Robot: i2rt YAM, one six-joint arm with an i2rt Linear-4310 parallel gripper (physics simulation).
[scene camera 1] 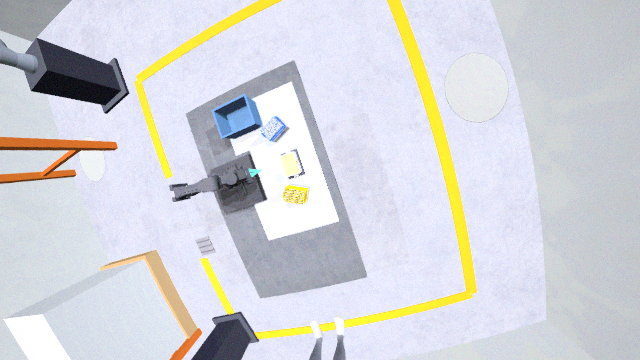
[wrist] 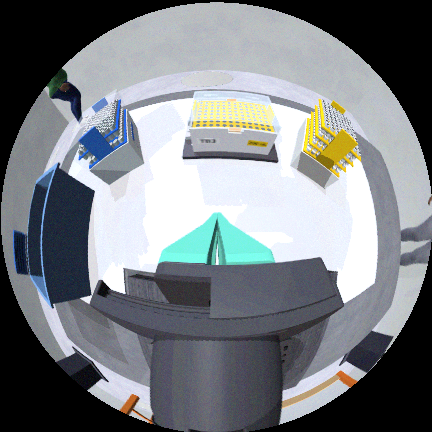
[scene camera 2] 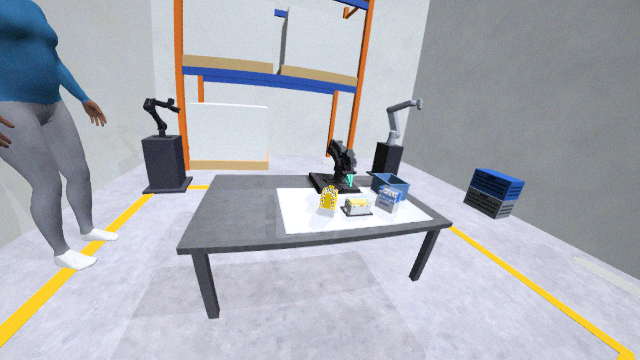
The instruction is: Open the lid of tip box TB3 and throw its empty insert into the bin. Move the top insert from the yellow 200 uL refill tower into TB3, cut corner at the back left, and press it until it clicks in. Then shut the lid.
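Visible to me: a blue bin [scene camera 1: 240,116], also at [wrist: 57,230]; a clear lid [wrist: 234,110]; a blue-and-white tip box [wrist: 105,141].
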